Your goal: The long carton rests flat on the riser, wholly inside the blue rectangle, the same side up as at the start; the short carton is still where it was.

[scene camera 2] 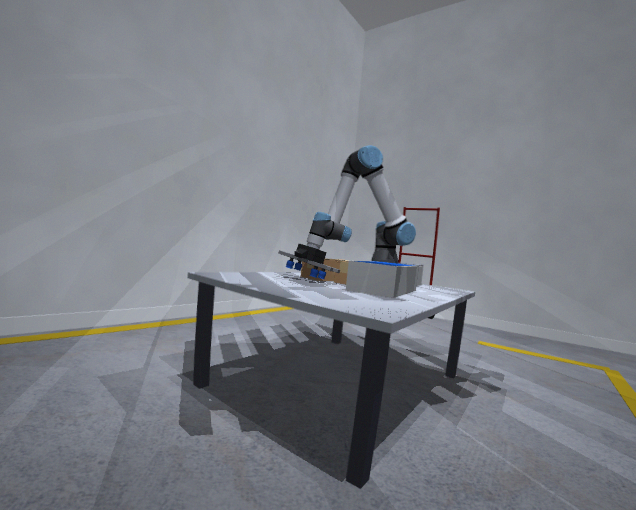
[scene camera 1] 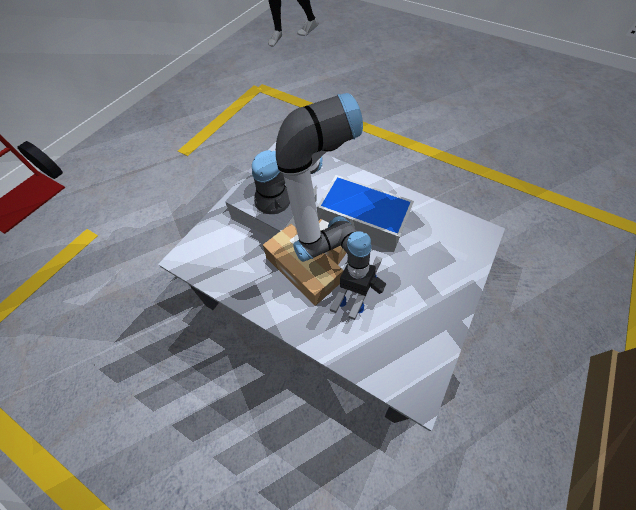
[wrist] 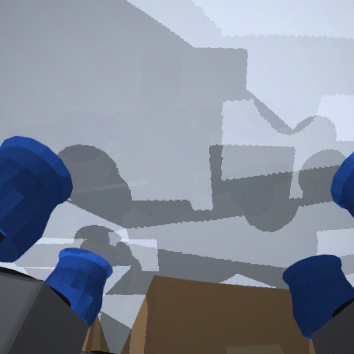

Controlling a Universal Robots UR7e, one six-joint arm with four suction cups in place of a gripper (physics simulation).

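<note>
My suction gripper is tilted, low over the table beside the cartons' end, with nothing on its four blue cups. A brown carton lies on the table left of it in scene camera 1 and looks long. A second carton seems to lie close behind it, mostly hidden by the arm. In the wrist view a brown carton face shows at the bottom, and a sliver of another carton left of it. The grey riser bears the blue rectangle, with no carton on it.
The arm's base stands on a low grey plinth at the table's back left in scene camera 1. The white table ends close beyond the cartons. A red trolley and a person's legs are off the table.
</note>
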